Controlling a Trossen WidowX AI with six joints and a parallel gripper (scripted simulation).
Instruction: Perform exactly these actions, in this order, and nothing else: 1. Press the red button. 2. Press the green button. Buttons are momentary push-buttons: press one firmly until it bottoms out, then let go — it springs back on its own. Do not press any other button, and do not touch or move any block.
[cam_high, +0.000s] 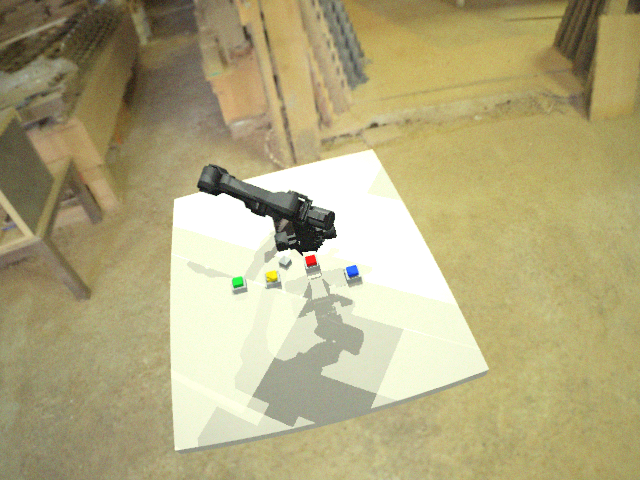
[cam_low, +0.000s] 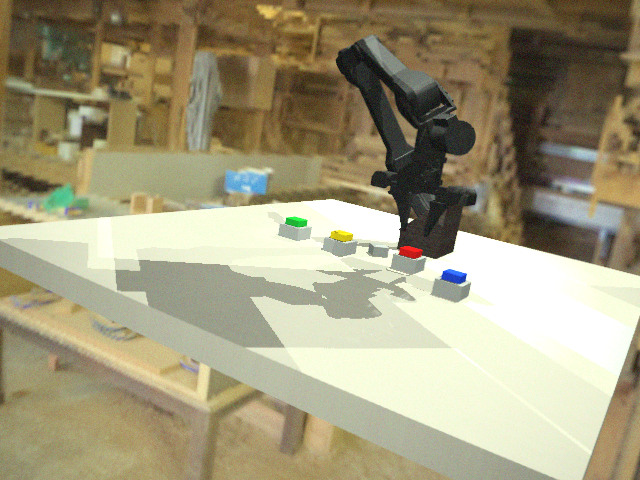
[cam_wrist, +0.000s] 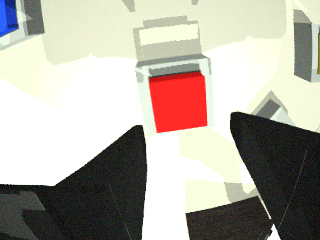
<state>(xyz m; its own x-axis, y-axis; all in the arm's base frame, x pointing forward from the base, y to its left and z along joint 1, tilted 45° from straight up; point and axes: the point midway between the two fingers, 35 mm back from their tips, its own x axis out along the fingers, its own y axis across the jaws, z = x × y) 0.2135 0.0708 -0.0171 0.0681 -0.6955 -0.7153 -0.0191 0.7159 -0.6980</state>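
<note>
My gripper tip is now 3 cm above the red button. The rest, counted from my gripper tip: small grey block 4 cm behind, 9 cm to the right, 6 cm below; yellow button 3 cm ahead, 13 cm to the right, 3 cm below; blue button 8 cm ahead, 12 cm to the left, 3 cm below.
</note>
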